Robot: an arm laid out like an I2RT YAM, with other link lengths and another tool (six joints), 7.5 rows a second.
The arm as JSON. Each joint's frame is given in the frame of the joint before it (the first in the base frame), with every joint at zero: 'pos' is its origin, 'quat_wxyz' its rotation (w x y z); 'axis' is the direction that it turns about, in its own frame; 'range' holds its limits. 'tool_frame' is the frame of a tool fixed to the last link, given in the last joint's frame.
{
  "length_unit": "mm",
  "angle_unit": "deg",
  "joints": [
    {
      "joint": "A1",
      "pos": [
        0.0,
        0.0,
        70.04
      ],
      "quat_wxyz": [
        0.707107,
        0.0,
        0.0,
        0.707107
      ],
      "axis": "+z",
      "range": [
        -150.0,
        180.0
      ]
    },
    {
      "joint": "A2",
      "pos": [
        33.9,
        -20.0,
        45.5
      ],
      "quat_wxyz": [
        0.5,
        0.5,
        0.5,
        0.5
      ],
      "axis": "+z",
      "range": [
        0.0,
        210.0
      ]
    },
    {
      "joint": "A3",
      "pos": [
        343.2,
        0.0,
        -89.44
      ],
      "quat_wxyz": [
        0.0,
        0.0,
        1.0,
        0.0
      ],
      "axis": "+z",
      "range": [
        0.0,
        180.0
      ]
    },
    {
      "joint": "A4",
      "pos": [
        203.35,
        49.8,
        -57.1
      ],
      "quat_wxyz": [
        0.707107,
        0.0,
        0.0,
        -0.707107
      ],
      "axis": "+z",
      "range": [
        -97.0,
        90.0
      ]
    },
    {
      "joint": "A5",
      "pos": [
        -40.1,
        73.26,
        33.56
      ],
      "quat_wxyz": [
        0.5,
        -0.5,
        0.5,
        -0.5
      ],
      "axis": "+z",
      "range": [
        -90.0,
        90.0
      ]
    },
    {
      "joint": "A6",
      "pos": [
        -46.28,
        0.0,
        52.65
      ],
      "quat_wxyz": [
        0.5,
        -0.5,
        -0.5,
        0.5
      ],
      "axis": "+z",
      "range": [
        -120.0,
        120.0
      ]
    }
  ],
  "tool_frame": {
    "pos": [
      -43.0,
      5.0,
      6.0
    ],
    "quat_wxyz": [
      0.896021,
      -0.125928,
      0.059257,
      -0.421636
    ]
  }
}
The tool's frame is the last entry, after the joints.
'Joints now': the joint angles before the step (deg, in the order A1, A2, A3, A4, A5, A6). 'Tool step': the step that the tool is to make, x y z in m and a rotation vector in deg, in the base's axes. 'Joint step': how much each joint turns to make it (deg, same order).
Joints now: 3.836 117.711 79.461 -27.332 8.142 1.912
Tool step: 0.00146 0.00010 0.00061 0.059 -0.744 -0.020
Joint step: 0.001 -0.001 0.021 0.721 0.000 0.023
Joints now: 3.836 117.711 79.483 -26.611 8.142 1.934
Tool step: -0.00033 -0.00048 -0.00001 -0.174 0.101 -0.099
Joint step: -0.044 0.000 -0.023 -0.087 0.174 -0.022
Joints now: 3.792 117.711 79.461 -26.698 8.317 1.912
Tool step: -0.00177 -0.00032 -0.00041 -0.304 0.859 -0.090
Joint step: 0.001 -0.001 0.000 -0.875 0.262 -0.021
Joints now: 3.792 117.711 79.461 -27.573 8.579 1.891
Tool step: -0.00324 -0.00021 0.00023 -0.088 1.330 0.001
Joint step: 0.001 -0.176 0.020 -1.528 0.000 0.000
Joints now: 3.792 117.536 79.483 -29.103 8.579 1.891
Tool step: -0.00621 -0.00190 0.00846 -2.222 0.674 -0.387
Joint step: 0.023 -1.158 0.000 -1.901 2.164 -0.458
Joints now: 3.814 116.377 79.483 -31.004 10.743 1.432
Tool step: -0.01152 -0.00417 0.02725 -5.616 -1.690 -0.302
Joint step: 0.044 -3.540 0.000 -1.771 5.398 -1.967
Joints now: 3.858 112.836 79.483 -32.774 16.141 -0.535
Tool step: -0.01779 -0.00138 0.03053 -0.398 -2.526 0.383
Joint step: -0.001 -5.050 -0.001 -2.383 0.350 -0.613
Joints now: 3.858 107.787 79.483 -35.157 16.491 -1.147
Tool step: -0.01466 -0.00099 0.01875 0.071 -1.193 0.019
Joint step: -0.001 -3.409 0.002 -2.209 -0.001 -0.023
